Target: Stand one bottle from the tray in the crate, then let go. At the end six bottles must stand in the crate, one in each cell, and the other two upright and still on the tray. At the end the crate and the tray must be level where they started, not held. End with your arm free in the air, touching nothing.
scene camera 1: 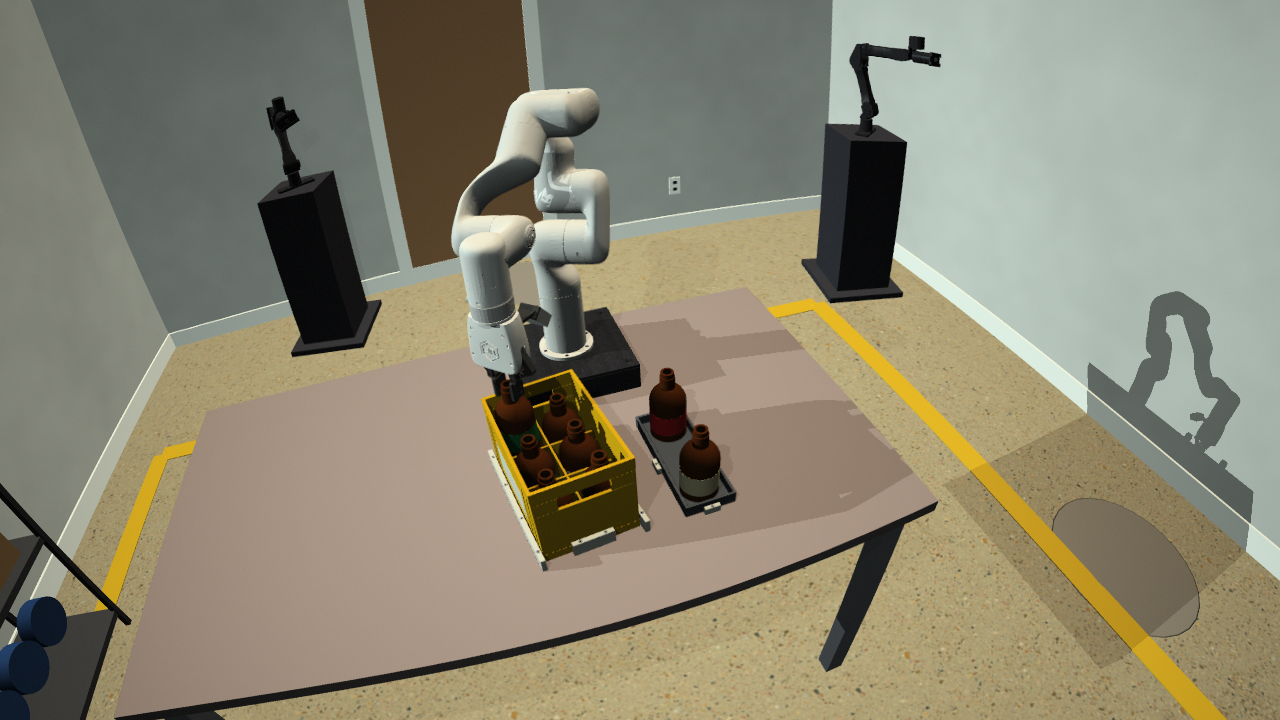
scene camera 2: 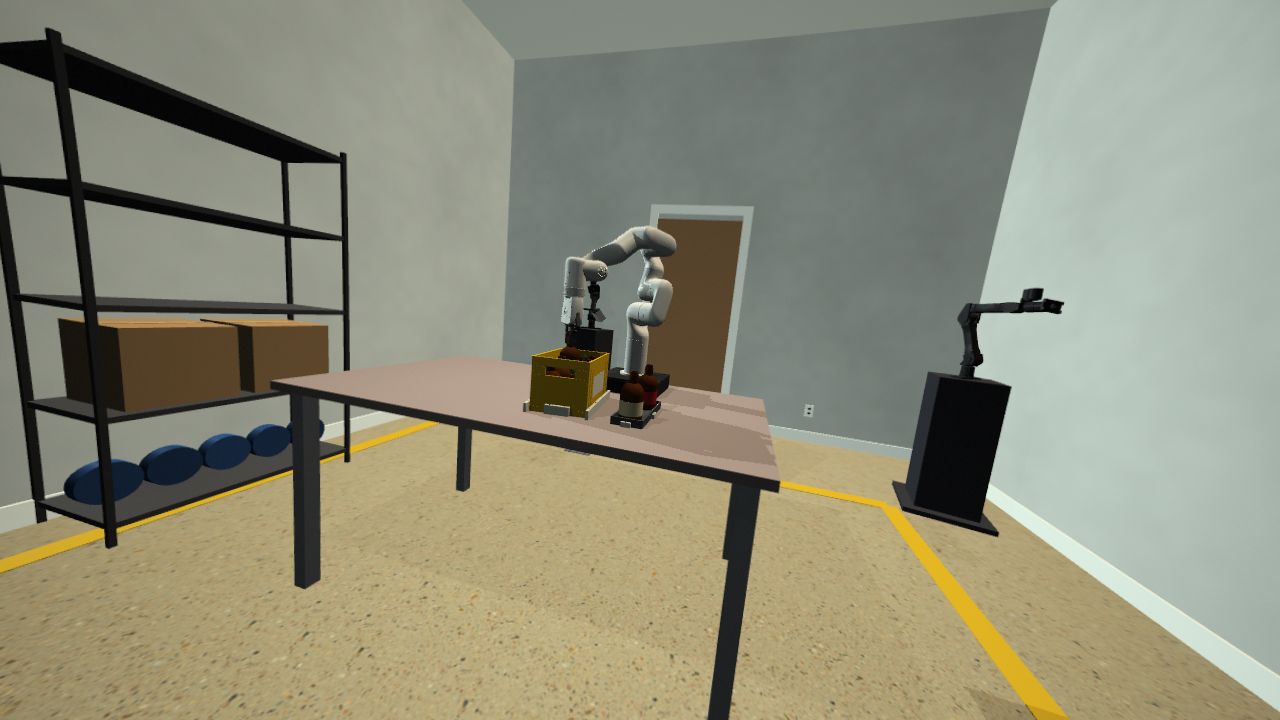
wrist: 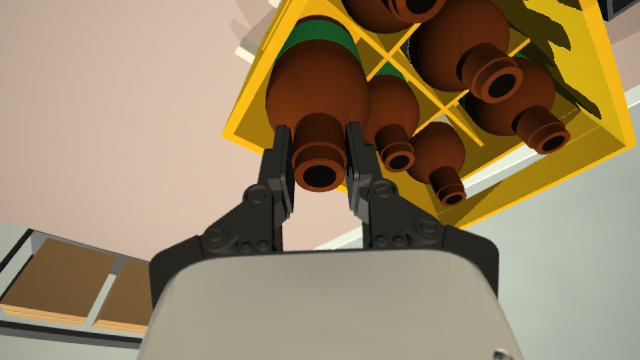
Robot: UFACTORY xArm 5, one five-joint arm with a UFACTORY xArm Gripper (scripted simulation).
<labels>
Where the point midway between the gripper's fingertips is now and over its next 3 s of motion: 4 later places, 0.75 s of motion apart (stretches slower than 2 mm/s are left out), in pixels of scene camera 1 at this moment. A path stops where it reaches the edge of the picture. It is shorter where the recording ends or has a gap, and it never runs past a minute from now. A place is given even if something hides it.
My gripper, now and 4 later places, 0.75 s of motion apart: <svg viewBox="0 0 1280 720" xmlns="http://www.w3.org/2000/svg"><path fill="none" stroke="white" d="M510 394L511 398L513 408L513 412L514 414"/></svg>
</labels>
